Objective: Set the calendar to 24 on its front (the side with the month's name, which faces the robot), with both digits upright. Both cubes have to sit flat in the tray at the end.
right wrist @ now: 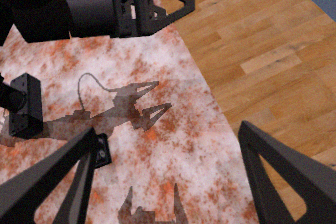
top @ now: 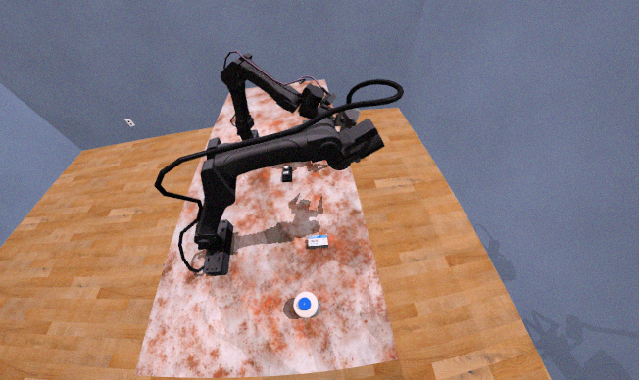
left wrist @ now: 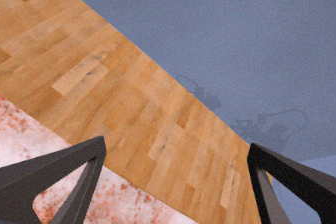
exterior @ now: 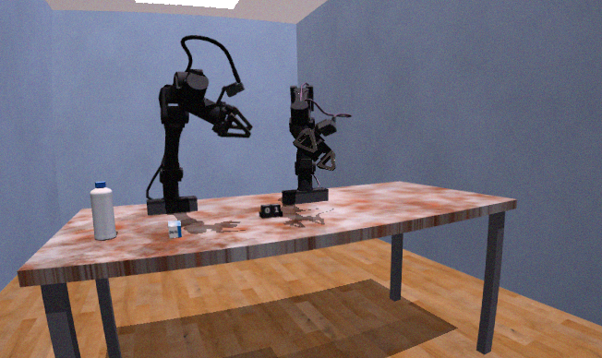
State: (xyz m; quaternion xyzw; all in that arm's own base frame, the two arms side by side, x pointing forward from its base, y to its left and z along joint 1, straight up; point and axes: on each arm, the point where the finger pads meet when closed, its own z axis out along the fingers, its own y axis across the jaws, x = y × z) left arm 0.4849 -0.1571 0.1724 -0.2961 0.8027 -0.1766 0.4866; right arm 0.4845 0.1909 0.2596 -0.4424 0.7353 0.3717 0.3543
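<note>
My left hand is 270 mm past the black tray, 100 mm to the left of it and 200 mm above it. From my left hand the other things lie so: white box (120 mm behind, 430 mm to the right, 200 mm below); white bottle (150 mm behind, 650 mm to the right, 130 mm below).
</note>
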